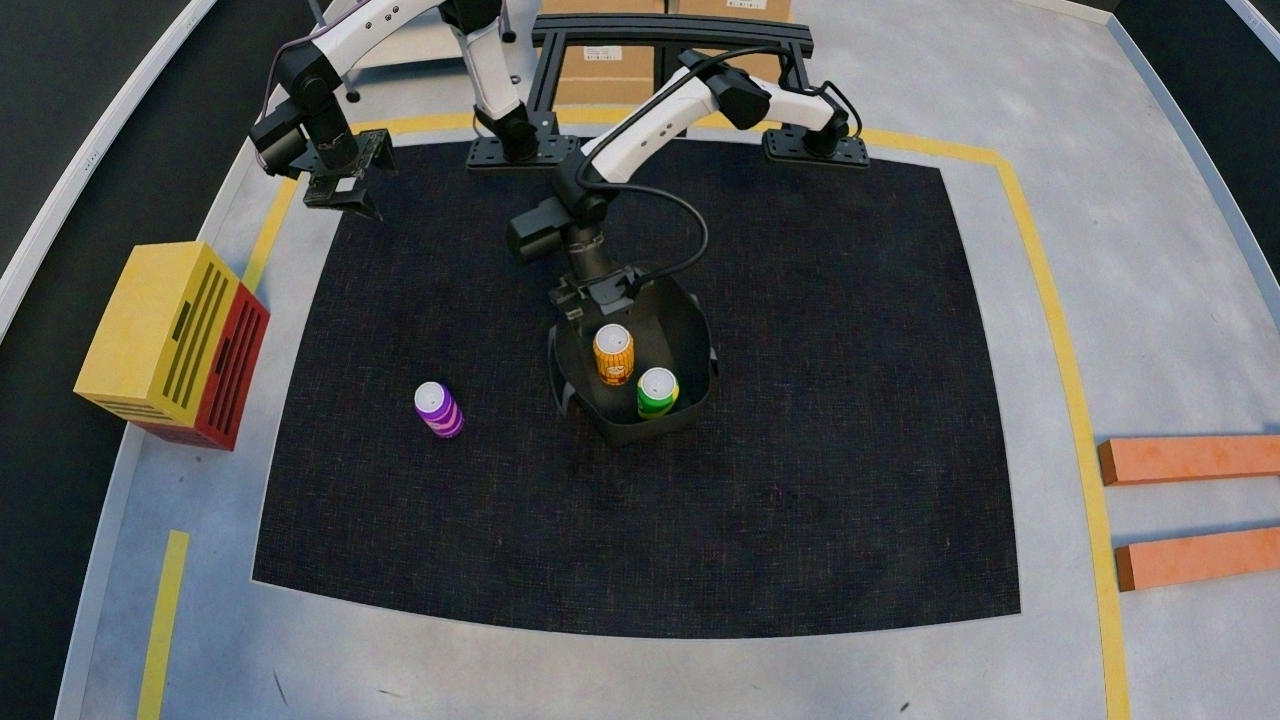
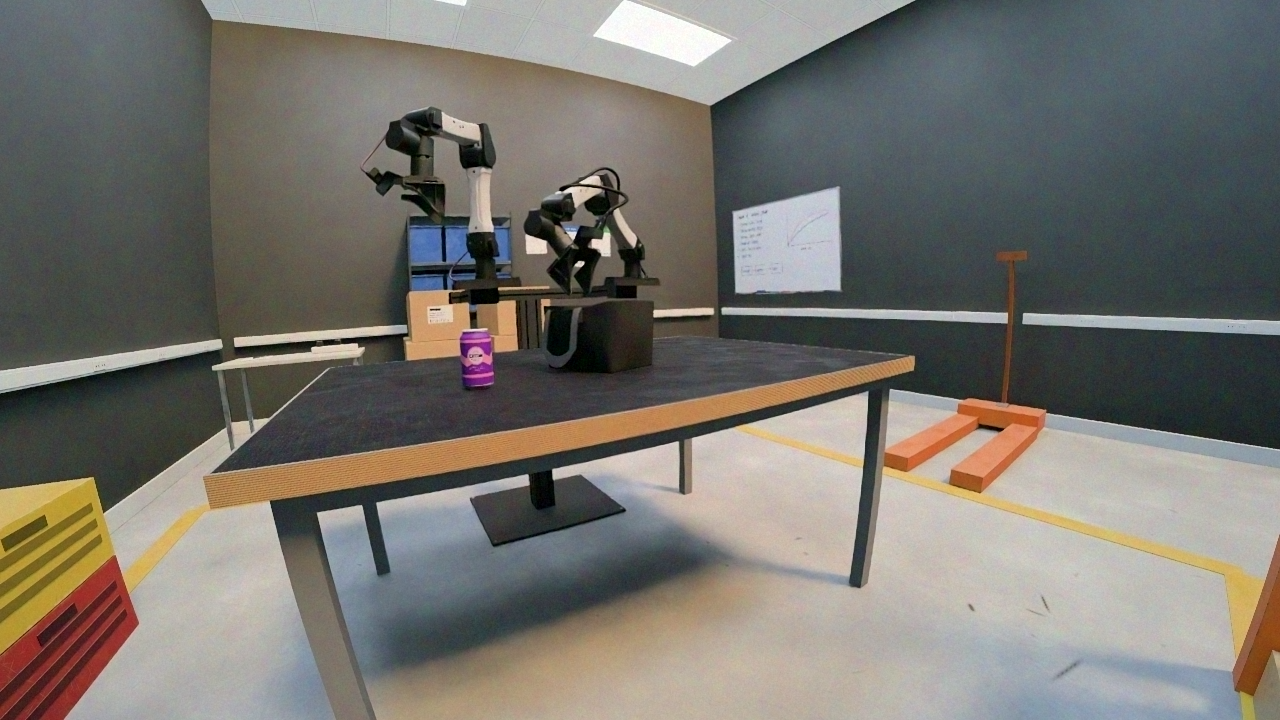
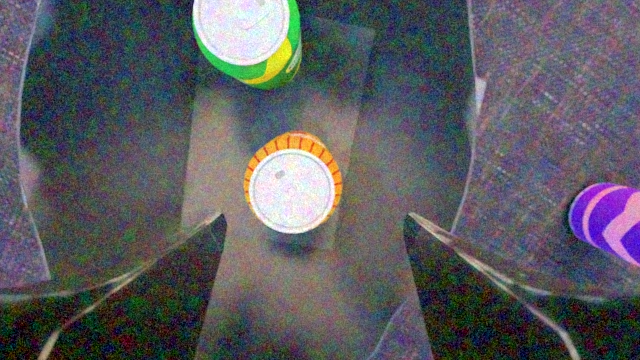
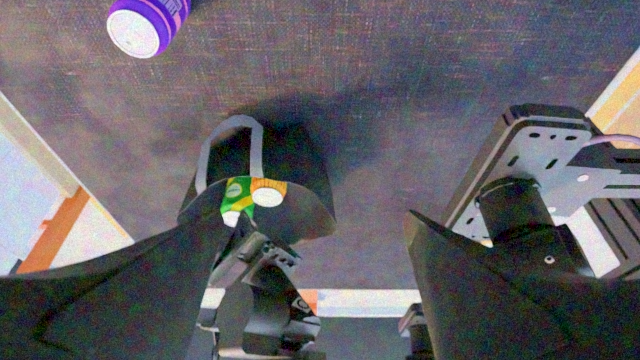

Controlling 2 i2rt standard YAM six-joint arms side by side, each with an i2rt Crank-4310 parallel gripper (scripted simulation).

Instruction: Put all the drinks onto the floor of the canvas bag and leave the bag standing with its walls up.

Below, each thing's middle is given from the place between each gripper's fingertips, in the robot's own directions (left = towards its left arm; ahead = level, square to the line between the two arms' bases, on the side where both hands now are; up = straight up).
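The purple can (image 2: 475, 345) is 33 cm lower than my right hand (image 1: 387, 197), 21 cm ahead of it and 2 cm to the left of it.
As for my left gripper (image 1: 604, 324), it's 13 cm above the purple can, 30 cm to the left of it and 9 cm short of it. Going by its middle, the purple can is nearer to my left gripper than to my right hand.
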